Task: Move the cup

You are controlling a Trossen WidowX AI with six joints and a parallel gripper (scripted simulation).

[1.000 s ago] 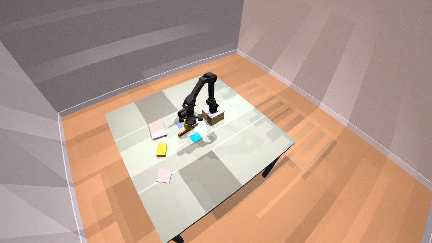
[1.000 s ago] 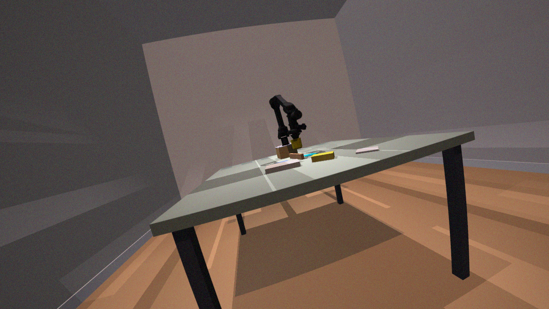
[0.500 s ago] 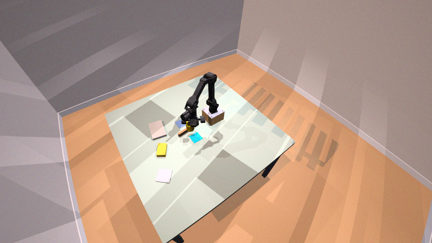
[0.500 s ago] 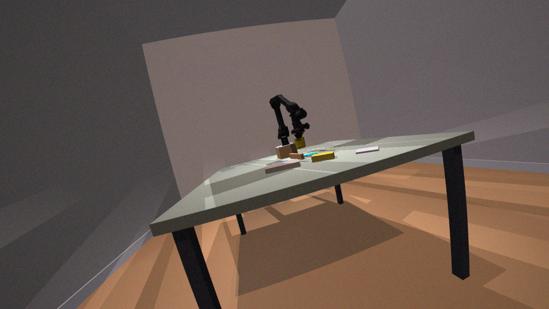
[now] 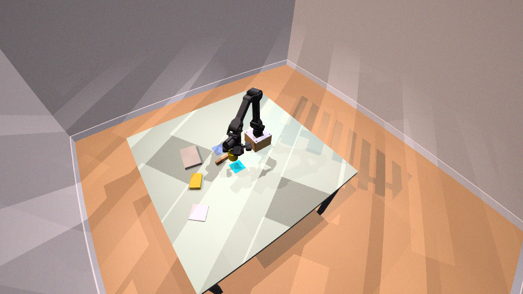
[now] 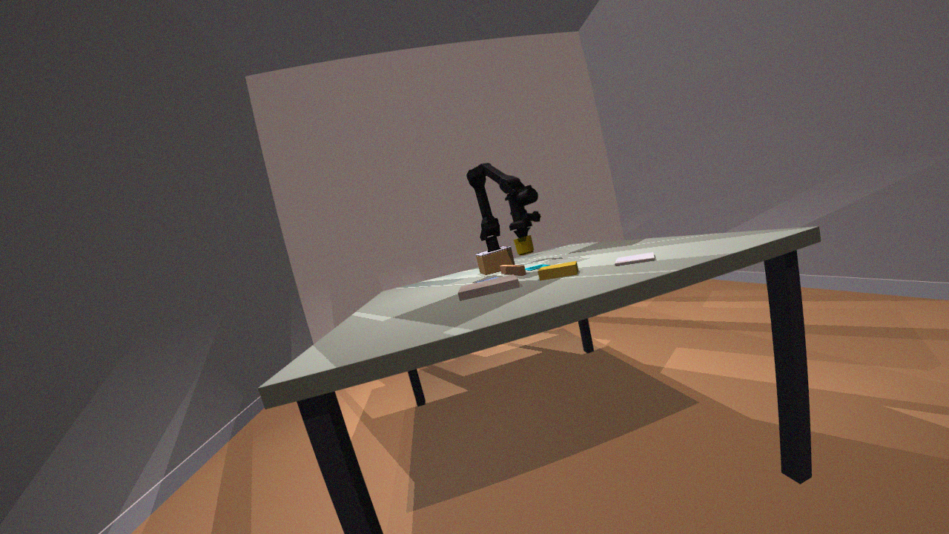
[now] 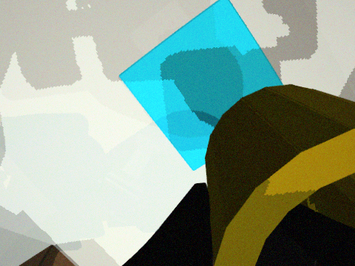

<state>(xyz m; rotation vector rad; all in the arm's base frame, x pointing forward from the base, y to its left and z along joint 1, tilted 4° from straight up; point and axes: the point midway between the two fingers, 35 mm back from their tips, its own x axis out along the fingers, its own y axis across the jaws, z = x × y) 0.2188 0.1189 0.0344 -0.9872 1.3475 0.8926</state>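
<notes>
Right now the cyan pad is 1 cm ahead of my gripper tip, 2 cm to the left of it and 11 cm below it. From my gripper tip the other things lie so: wooden bar: 4 cm ahead, 8 cm to the right, 9 cm below; pale blue pad: 7 cm ahead, 19 cm to the right, 11 cm below; yellow cup: 2 cm ahead, 1 cm to the right.
</notes>
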